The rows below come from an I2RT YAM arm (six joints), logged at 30 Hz.
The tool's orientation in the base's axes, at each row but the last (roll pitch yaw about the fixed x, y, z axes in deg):
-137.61, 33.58, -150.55
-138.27, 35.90, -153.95
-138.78, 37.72, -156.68
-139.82, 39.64, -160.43
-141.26, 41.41, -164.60
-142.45, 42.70, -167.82
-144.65, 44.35, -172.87
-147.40, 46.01, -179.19
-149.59, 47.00, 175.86
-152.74, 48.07, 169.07
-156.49, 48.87, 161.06
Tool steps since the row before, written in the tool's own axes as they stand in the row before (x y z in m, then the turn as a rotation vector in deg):
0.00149, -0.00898, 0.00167, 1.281, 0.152, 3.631
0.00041, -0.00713, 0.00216, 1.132, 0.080, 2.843
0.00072, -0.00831, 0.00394, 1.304, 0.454, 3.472
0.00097, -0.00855, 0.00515, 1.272, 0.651, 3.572
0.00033, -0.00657, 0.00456, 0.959, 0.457, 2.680
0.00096, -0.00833, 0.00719, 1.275, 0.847, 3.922
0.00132, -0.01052, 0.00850, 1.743, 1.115, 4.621
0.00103, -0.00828, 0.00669, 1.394, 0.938, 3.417
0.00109, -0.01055, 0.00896, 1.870, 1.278, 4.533
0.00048, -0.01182, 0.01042, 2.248, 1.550, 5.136
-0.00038, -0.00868, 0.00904, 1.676, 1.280, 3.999
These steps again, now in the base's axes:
0.00041, -0.00868, 0.00319, 1.560, -1.801, -3.028
0.00102, -0.00703, 0.00230, 1.127, -1.489, -2.426
0.00157, -0.00896, 0.00155, 1.459, -1.491, -3.100
0.00165, -0.00987, 0.00060, 1.575, -1.358, -3.237
0.00153, -0.00785, 0.00020, 1.173, -1.047, -2.417
0.00204, -0.01080, -0.00111, 1.850, -1.359, -3.529
0.00133, -0.01344, -0.00153, 2.044, -1.522, -4.375
0.00028, -0.01058, -0.00156, 1.481, -1.030, -3.353
0.00002, -0.01367, -0.00243, 1.965, -1.338, -4.475
-0.00040, -0.01548, -0.00293, 2.194, -1.416, -5.198
-0.00008, -0.01220, -0.00289, 1.797, -1.062, -4.010

